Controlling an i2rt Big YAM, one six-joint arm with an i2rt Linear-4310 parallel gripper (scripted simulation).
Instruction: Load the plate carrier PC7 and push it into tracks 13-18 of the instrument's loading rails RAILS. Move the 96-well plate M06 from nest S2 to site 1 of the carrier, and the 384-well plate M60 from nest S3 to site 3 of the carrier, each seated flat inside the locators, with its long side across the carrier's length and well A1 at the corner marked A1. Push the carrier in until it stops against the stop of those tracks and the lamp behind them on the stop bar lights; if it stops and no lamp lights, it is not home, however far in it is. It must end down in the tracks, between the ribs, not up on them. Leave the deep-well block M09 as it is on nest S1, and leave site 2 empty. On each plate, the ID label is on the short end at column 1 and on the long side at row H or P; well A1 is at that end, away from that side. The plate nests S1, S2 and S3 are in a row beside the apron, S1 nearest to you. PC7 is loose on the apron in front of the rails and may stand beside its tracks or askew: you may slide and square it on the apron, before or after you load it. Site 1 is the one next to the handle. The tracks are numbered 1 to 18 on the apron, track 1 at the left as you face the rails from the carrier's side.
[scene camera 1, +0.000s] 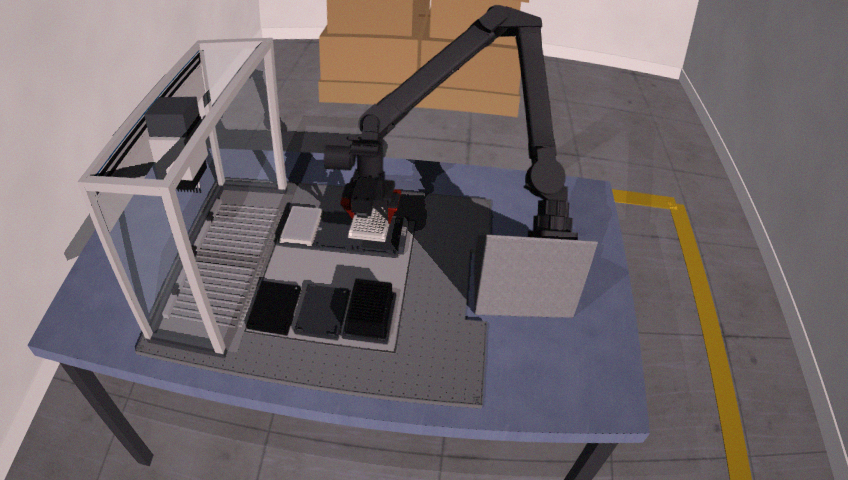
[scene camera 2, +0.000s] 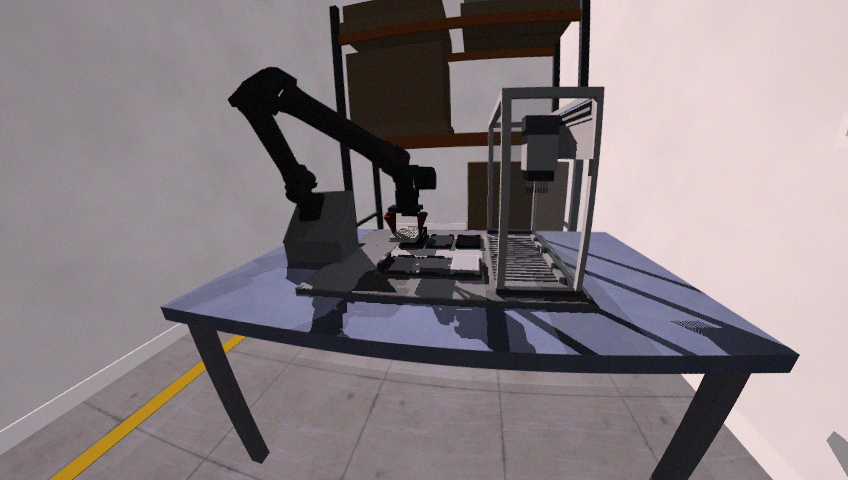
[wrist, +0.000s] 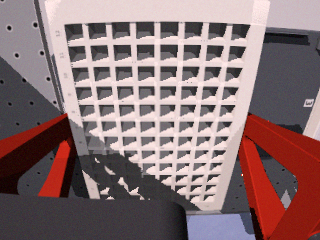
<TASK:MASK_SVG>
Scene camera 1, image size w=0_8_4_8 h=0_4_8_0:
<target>my gripper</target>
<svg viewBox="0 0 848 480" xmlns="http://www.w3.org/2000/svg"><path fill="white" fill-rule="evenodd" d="M385 180L383 199L375 199L373 206L388 208L388 222L391 224L391 219L398 209L401 190L394 189L395 181ZM351 178L350 183L345 185L340 204L353 220L354 214L351 212L353 184Z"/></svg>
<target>white 96-well plate M06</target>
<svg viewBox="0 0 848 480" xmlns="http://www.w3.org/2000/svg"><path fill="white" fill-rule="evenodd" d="M388 208L373 206L371 217L368 216L368 218L359 218L354 214L348 238L385 242L389 228Z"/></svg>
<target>dark plate carrier PC7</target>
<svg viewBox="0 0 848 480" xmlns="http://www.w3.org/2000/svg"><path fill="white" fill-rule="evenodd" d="M276 242L276 245L283 247L398 258L398 254L404 254L409 217L396 218L396 216L393 216L391 224L389 224L386 240L381 242L348 238L353 221L350 215L342 211L322 211L322 217L312 246L280 243L280 237L291 208L287 213L284 224L281 224L281 232Z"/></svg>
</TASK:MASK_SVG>
